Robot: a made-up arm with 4 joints.
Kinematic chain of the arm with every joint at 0, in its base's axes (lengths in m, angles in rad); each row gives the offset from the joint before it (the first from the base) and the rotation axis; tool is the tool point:
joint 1: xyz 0 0 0.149 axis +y
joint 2: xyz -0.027 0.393 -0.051 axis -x
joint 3: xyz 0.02 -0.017 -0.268 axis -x
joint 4: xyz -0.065 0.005 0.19 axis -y
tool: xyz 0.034 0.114 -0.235
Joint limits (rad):
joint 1: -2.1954..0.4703
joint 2: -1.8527..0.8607
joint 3: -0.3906..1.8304
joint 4: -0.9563..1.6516
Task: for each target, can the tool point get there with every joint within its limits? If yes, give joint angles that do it. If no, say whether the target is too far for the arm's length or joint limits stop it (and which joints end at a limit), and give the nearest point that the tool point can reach.
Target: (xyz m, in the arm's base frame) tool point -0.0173 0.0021 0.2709
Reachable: no: joint limits stop it (at a limit: joint 1, joint 2, joint 3) | nearest point 0.1807 0.0598 0.3094 | short by 0.210 m
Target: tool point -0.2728 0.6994 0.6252
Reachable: no: joint limits stop it (at a limit: joint 2, joint 4) | nearest point -0.1587 0.6806 0.4259 | short by 0.230 m
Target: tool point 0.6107 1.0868 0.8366
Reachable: no: too far | nearest point 0.2968 0.7077 0.4832 | short by 0.606 m
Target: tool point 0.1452 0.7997 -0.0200
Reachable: yes | joints 0.1273 -0.9026 1.5345 1.4174
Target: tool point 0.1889 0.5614 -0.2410
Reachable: yes | joints -0.8167 -0.4914 1.3157 -0.5005
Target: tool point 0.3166 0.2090 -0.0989
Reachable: yes | joints -0.6051 0.6415 1.4007 0.7935
